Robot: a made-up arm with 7 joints.
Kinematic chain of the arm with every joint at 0, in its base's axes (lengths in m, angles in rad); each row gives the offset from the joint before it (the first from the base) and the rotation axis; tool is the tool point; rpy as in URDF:
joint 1: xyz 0 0 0.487 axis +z
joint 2: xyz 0 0 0 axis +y
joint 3: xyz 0 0 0.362 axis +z
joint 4: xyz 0.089 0 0 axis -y
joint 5: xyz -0.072 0 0.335 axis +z
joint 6: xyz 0 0 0 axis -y
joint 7: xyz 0.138 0 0 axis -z
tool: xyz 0 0 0 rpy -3.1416 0 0
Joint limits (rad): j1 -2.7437..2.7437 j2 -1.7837..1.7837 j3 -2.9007..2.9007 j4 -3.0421..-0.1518 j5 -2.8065..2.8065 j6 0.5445..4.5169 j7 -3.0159..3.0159
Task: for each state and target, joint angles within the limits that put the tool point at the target. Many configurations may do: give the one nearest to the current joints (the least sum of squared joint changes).
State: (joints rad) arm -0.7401 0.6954 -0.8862 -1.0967 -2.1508 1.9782 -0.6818
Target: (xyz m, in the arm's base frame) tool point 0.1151 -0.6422 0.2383
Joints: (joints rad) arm -0.8796 1.1982 -0.7295 -1.4784 -2.1834 2.0607 -0.6818
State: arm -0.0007 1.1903 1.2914 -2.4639 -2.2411 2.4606 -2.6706
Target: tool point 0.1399 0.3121 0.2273
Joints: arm -0.0561 1.3729 0.6968 -2.3284 -2.2949 2.2651 -2.6706
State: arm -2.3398 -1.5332 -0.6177 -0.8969 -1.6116 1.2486 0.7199
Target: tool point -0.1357 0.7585 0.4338
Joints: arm -2.0539 -1.7837 -1.2471 -1.1584 -1.5456 0.9729 0.7199
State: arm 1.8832 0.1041 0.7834 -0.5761 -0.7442 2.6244 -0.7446
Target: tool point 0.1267 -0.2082 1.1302
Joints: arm 2.1817 -0.2330 0.8965 -0.1518 -0.6350 3.4253 -0.7446
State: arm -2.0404 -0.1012 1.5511 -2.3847 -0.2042 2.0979 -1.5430
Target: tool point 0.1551 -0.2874 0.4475
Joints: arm -2.3315 -0.1623 1.2519 -2.8877 -0.1663 1.9534 -1.5430
